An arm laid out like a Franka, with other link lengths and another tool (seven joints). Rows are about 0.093 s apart.
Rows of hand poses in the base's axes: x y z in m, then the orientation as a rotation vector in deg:
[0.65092, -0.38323, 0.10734, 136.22, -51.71, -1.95]
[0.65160, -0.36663, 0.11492, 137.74, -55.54, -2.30]
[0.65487, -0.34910, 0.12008, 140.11, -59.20, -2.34]
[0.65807, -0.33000, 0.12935, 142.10, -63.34, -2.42]
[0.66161, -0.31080, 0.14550, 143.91, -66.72, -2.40]
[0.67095, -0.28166, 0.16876, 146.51, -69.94, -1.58]
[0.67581, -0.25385, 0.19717, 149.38, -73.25, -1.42]
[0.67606, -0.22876, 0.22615, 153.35, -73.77, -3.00]
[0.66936, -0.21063, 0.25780, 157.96, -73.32, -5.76]
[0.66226, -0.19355, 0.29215, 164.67, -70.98, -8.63]
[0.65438, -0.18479, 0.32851, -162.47, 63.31, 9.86]
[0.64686, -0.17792, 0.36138, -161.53, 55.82, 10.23]
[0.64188, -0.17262, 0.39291, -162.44, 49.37, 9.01]
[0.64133, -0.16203, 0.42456, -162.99, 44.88, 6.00]
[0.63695, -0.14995, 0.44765, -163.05, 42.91, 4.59]
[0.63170, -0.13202, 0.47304, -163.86, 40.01, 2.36]
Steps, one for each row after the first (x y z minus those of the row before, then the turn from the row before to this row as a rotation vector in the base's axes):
[0.00068, 0.01660, 0.00758, 2.44, -1.40, -2.26]
[0.00327, 0.01753, 0.00516, 3.11, -1.80, -1.82]
[0.00320, 0.01910, 0.00927, 2.97, -1.81, -2.18]
[0.00354, 0.01920, 0.01615, 2.59, -1.59, -1.67]
[0.00934, 0.02914, 0.02326, 3.00, -2.31, -1.20]
[0.00486, 0.02781, 0.02841, 3.48, -2.02, -1.20]
[0.00025, 0.02509, 0.02898, 3.93, -0.67, 0.70]
[-0.00670, 0.01813, 0.03165, 4.49, -0.05, 1.35]
[-0.00710, 0.01708, 0.03435, 5.67, -0.56, 2.89]
[-0.00788, 0.00876, 0.03636, 5.91, -1.48, 3.76]
[-0.00752, 0.00687, 0.03287, 3.50, -1.18, 4.24]
[-0.00498, 0.00530, 0.03153, 1.01, -1.51, 4.14]
[-0.00055, 0.01059, 0.03165, 0.31, -2.45, 2.77]
[-0.00438, 0.01208, 0.02309, 0.24, -1.17, 1.18]
[-0.00525, 0.01793, 0.02539, -0.41, -1.65, 1.88]

